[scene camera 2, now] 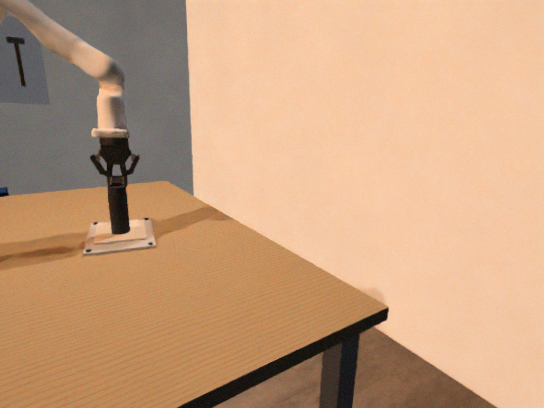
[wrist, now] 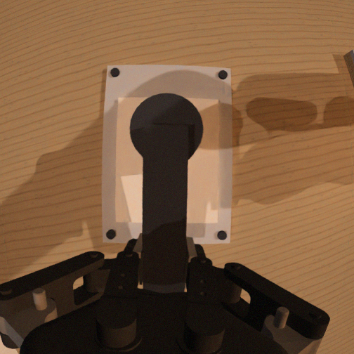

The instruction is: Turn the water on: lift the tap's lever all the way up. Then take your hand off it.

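Observation:
The tap is a dark upright cylinder (scene camera 2: 119, 210) (wrist: 165, 107) on a white base plate (scene camera 2: 117, 247) (wrist: 111, 150) with dark bolts at its corners. Its lever (wrist: 165, 200) is a long dark flat bar that runs from the round top toward the gripper in the wrist view. My gripper (scene camera 2: 117, 181) (wrist: 165, 246) points down at the top of the tap. Its fingers are shut on the lever's outer part, one on each side. The fingers hide much of the lever in the scene view, and its exact tilt is hard to tell.
The tap's plate lies on a wooden table (scene camera 2: 215, 290) (wrist: 290, 280). A pale wall (scene camera 2: 350, 125) rises beyond the table's right edge. Part of a grey object (wrist: 351, 65) shows at the wrist view's right edge. A small blue thing (scene camera 2: 3, 191) shows at the scene view's far left.

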